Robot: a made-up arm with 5 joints.
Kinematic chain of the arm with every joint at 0, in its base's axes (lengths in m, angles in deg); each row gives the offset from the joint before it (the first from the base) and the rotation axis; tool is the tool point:
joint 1: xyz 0 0 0.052 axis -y
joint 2: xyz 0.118 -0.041 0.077 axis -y
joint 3: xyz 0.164 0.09 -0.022 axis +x
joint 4: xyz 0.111 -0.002 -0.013 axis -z
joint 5: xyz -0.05 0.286 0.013 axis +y
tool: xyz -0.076 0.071 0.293
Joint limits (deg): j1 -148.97..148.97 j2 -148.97..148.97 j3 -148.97..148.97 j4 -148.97..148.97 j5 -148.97..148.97
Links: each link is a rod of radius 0.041 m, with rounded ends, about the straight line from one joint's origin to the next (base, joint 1, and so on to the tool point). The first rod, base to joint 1, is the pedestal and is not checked.
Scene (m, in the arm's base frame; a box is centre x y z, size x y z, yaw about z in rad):
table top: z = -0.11
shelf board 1: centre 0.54 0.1 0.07 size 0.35 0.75 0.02 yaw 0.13
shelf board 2: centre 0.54 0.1 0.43 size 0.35 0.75 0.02 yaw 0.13
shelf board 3: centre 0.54 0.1 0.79 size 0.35 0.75 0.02 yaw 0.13
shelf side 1: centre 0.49 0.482 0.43 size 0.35 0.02 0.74 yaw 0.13
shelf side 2: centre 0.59 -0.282 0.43 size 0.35 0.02 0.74 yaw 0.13
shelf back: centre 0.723 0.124 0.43 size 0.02 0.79 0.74 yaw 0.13
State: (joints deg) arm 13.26 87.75 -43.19 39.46 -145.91
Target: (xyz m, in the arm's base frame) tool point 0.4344 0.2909 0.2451
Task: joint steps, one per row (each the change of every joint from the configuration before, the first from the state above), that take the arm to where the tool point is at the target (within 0.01 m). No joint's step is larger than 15 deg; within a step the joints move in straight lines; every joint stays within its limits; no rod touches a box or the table.
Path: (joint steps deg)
1: 9.59 6.43 -2.56 -12.14 4.90
2: 9.58 6.43 -2.57 -12.14 4.90
3: 9.59 6.44 -2.56 -12.13 4.89
4: 4.04 -6.21 12.97 -6.64 11.60
5: 4.04 -6.21 12.97 -6.63 11.60
6: 4.04 -6.21 12.97 -6.64 11.60
7: -11.50 -2.10 -4.45 6.14 -6.86
8: -11.51 -2.11 -4.44 6.14 -6.85
9: -11.50 -2.10 -4.44 6.15 -6.85

